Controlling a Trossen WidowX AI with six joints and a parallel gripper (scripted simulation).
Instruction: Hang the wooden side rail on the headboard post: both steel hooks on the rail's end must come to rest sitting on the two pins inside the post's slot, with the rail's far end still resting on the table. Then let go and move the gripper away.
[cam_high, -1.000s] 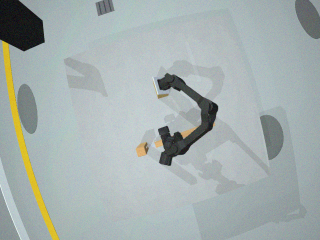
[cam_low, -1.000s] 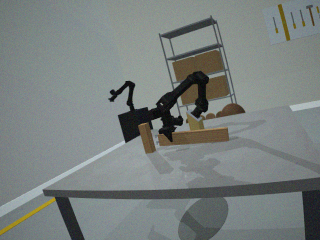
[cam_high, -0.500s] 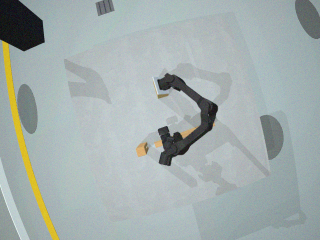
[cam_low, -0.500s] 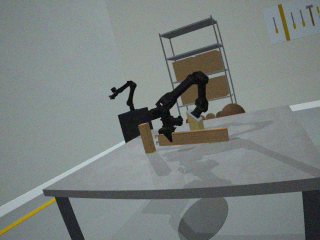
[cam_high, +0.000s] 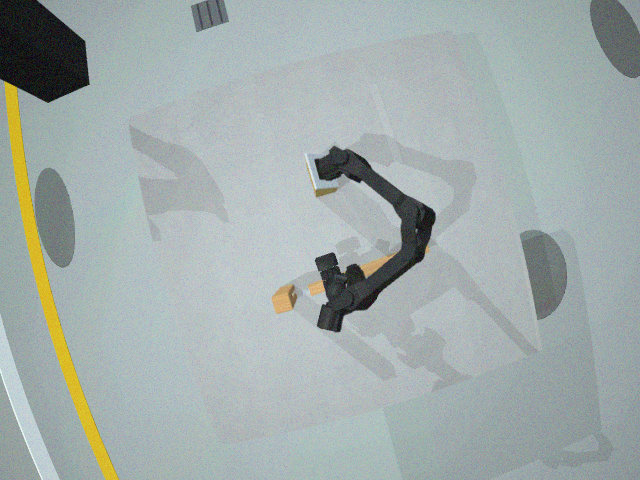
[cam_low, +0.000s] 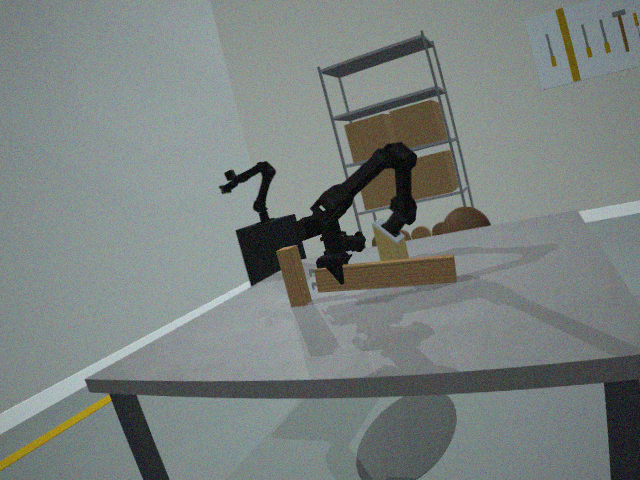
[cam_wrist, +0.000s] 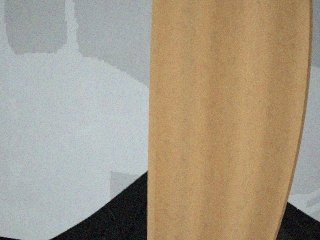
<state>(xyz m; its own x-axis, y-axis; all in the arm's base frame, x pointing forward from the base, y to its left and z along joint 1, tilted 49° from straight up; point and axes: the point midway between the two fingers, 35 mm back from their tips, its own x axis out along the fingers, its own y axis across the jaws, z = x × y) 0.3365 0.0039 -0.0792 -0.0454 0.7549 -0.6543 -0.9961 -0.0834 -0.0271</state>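
Now: the wooden headboard post 150 mm to the right of my gripper tip, 40 mm above it and 10 mm ahead of it.
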